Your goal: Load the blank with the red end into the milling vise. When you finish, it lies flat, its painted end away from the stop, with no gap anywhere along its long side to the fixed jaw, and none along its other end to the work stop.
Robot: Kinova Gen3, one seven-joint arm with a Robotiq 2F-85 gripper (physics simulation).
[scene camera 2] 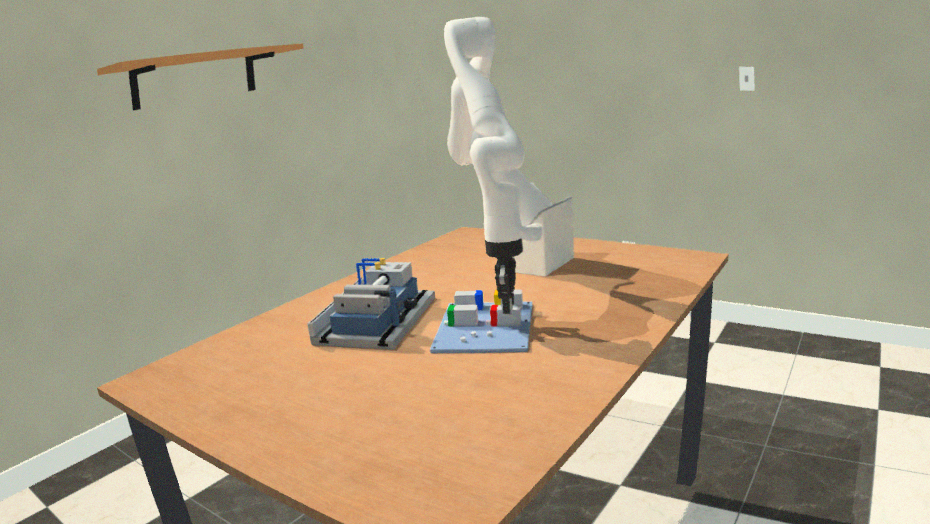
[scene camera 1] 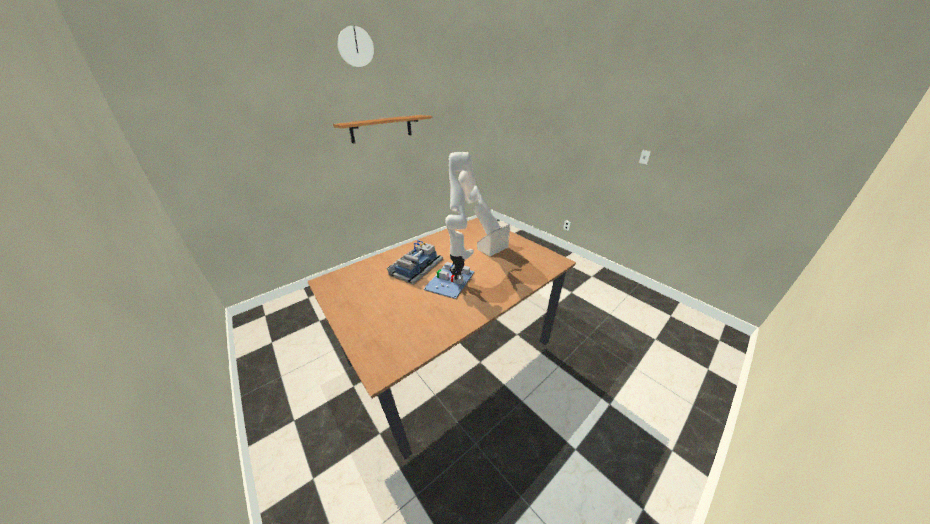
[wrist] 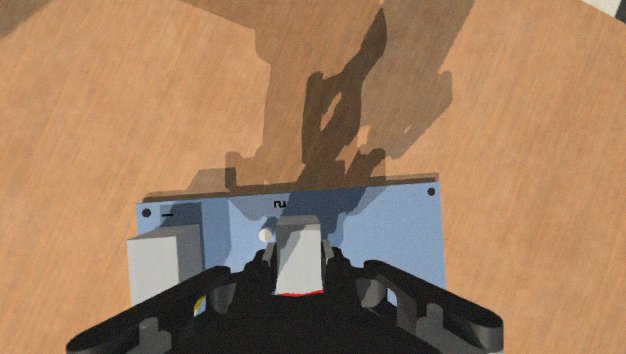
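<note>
The blank with the red end (scene camera 2: 514, 318) (wrist: 299, 275) lies flat on the blue plate (scene camera 2: 481, 344) (wrist: 405, 225), its grey end toward the plate edge marked 2. My gripper (scene camera 2: 506, 308) (wrist: 299, 254) points down and is shut on this blank, one finger on each long side. The blank shows no clear lift off the plate. In the wrist view the gripper body hides most of the red end. The milling vise (scene camera 1: 414, 261) (scene camera 2: 364, 323) stands to the left of the plate, with grey jaws over a blue body. Its work stop is too small to tell.
Blanks with a green end (scene camera 2: 464, 315), a blue end (scene camera 2: 465, 298) and a yellow end (scene camera 2: 518, 298) (wrist: 152, 270) stand on the same plate. Small white pins (scene camera 2: 489, 333) (wrist: 265, 235) stick up from it. Blue bent rods (scene camera 2: 359, 273) rise at the vise's rear.
</note>
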